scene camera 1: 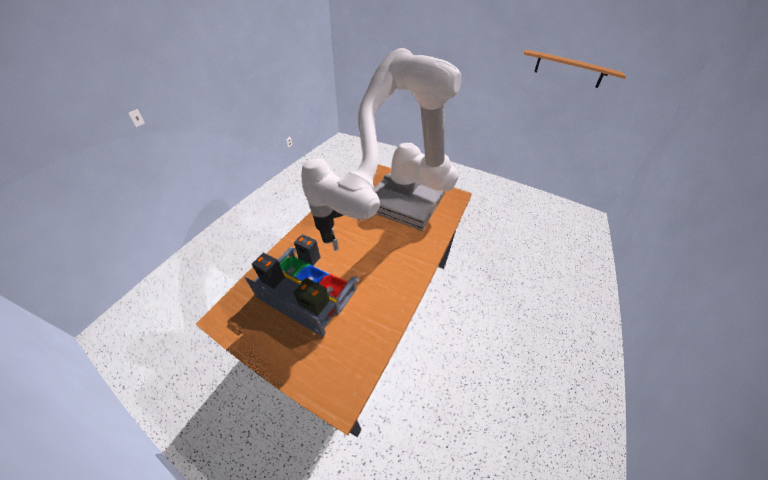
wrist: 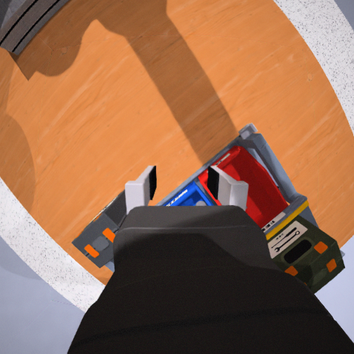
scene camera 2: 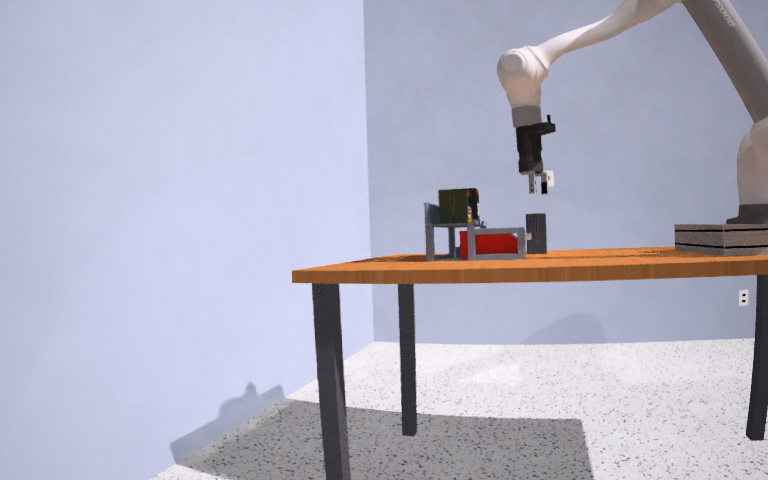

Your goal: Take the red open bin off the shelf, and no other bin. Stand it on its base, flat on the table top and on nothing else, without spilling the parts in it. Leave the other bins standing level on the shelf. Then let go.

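Frame: origin at the arm's base, x ahead, y left, z up, level; centimetres.
Seen in the pictures: gripper, fingertip midpoint: (scene camera 1: 334,245) (scene camera 2: 539,193); arm's base, origin of the base link: (scene camera 1: 402,185).
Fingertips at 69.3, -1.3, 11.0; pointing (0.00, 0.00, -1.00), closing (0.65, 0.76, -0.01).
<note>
Pixels of each thing's top centre, then the offset from my fingertips to it, as dx, dy, dz. "spot": a spot on its surface instead. Level surfaces: height alone.
- red open bin, middle of its top: (scene camera 2: 491,230) (scene camera 1: 328,287) +14.3, +5.4, -10.1
- blue bin, surface spot: (scene camera 1: 310,276) spot: +10.7, -8.7, -16.2
- green bin, surface spot: (scene camera 1: 292,268) spot: +11.4, -19.2, -15.9
- dark green case, middle of its top: (scene camera 2: 455,190) (scene camera 1: 309,289) +24.3, +5.6, +1.5
- dark grey case, middle of its top: (scene camera 2: 466,189) (scene camera 1: 264,261) +24.1, -17.5, +4.0
- dark case, middle of its top: (scene camera 2: 535,213) (scene camera 1: 304,241) +1.1, -17.0, -5.1
- table, its level: dz -18.3
The red open bin (scene camera 1: 333,285) (scene camera 2: 496,243) (wrist: 259,182) stands in the lower front of the grey shelf (scene camera 1: 283,303) (scene camera 2: 521,246) (wrist: 274,162), at the end beside the shelf's side frame. Small parts show inside it in scene camera 1. The blue bin (scene camera 1: 310,276) (wrist: 186,199) is next to it, and the green bin (scene camera 1: 292,268) is at the far end; the green bin is hidden in the wrist view. My gripper (scene camera 1: 334,245) (scene camera 2: 538,189) (wrist: 181,176) is open and empty, pointing down, above the bins' level and towards the robot's side of the shelf.
A dark green case (scene camera 1: 311,296) (scene camera 2: 454,205) (wrist: 305,254) and a dark grey case (scene camera 1: 267,270) stand on the shelf's upper level. Another dark case (scene camera 1: 306,249) (scene camera 2: 535,233) (wrist: 98,243) stands on the table (scene camera 1: 390,305) before the green bin. The robot's plinth (scene camera 1: 400,216) (scene camera 2: 702,238) is behind.
</note>
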